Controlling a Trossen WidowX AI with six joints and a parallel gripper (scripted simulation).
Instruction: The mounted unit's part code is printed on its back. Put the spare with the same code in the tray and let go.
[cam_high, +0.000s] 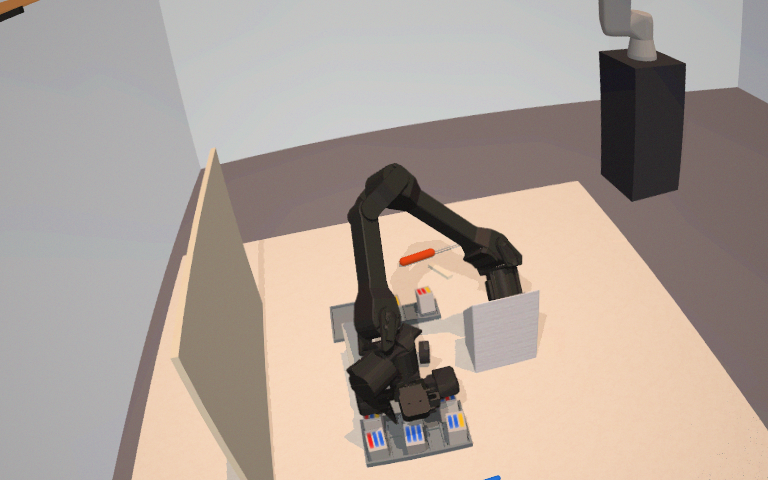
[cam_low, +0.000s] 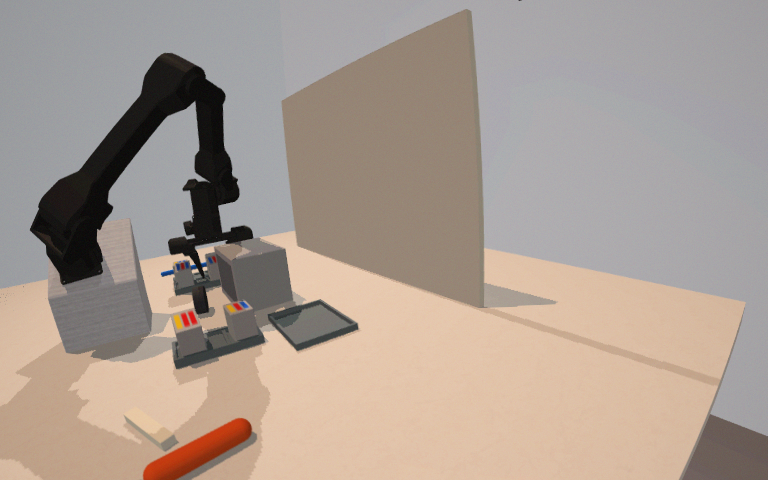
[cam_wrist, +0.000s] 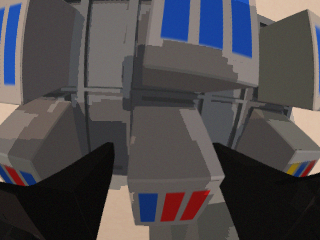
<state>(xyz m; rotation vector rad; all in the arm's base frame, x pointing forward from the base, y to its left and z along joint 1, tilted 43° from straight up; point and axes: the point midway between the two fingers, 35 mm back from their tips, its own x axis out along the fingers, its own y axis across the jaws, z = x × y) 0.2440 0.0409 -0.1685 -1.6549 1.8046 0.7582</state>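
Now: gripper tip 3 cm below the grey spare block. Round my gripper tip: blue rod 5 cm behind, 19 cm to the left, 1 cm below; then small rack 8 cm behind, 33 cm to the right, 1 cm below; then grey mounted unit 4 cm ahead, 15 cm to the right, 3 cm above.
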